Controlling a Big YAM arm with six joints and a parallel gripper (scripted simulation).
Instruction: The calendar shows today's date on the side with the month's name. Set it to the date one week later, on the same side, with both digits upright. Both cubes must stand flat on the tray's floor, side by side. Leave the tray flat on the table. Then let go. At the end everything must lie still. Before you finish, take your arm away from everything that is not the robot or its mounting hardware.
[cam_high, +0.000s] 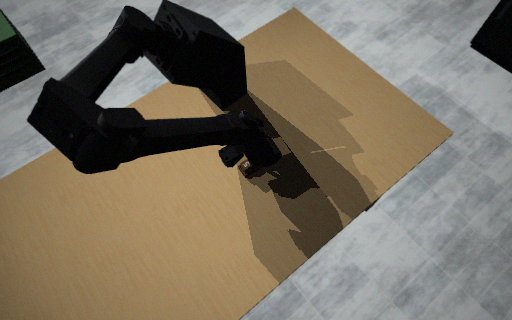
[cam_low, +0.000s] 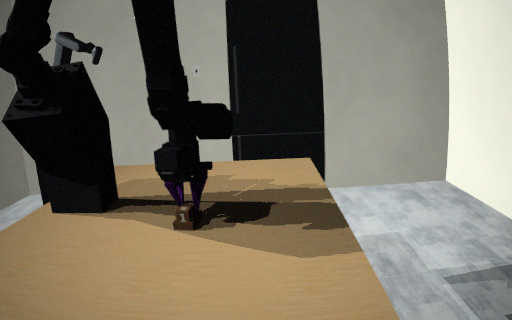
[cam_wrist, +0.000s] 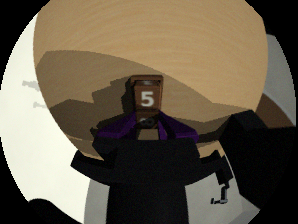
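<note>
My hand is 2 cm to the left of the brown tray and 2 cm above it.
</note>
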